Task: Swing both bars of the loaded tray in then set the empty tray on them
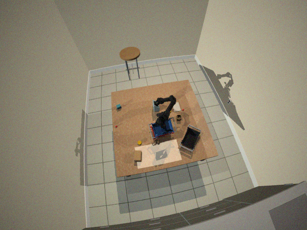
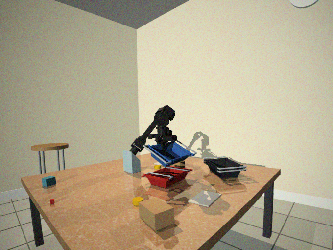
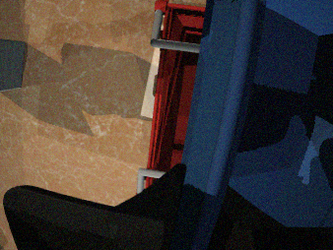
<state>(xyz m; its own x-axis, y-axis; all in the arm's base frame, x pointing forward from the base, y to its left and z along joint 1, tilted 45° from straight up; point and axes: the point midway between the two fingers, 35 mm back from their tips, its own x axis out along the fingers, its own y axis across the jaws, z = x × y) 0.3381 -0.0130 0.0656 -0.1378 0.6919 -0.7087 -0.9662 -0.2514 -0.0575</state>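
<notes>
My gripper tip is now 70 mm short of the blue tray and 20 mm to the right of it. From my gripper tip the other things lie so: teal block: 390 mm behind, 580 mm to the right, 160 mm below; small red cube: 80 mm behind, 610 mm to the right, 170 mm below; tan box: 350 mm ahead, 310 mm to the right, 150 mm below.
</notes>
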